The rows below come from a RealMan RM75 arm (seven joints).
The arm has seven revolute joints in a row. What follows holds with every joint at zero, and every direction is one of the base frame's. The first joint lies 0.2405 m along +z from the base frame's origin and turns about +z. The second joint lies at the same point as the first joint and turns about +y. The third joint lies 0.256 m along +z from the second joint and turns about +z. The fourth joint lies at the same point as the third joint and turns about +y. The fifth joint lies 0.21 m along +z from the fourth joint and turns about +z. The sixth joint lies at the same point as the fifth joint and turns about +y. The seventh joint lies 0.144 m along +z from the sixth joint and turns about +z. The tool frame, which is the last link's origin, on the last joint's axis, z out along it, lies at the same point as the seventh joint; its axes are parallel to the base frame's.
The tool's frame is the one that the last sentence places.
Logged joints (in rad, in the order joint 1, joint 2, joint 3, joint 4, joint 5, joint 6, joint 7), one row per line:
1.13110 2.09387 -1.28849 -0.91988 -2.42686 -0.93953 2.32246
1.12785 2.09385 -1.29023 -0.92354 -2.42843 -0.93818 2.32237
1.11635 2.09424 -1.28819 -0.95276 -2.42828 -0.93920 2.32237
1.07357 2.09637 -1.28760 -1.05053 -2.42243 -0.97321 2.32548
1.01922 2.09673 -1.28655 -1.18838 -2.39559 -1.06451 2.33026
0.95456 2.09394 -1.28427 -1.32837 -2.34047 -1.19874 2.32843
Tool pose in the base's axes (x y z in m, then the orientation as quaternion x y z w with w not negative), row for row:
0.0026 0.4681 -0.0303 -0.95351 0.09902 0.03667 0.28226
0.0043 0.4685 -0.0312 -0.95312 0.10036 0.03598 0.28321
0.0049 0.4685 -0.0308 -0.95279 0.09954 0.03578 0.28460
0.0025 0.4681 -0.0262 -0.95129 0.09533 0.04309 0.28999
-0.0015 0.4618 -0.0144 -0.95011 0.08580 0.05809 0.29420
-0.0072 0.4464 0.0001 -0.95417 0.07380 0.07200 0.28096
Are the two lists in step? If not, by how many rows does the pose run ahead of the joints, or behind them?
The pose runs 1 row behind the joints: the pose in row i belongs to the joints in row i - 1.
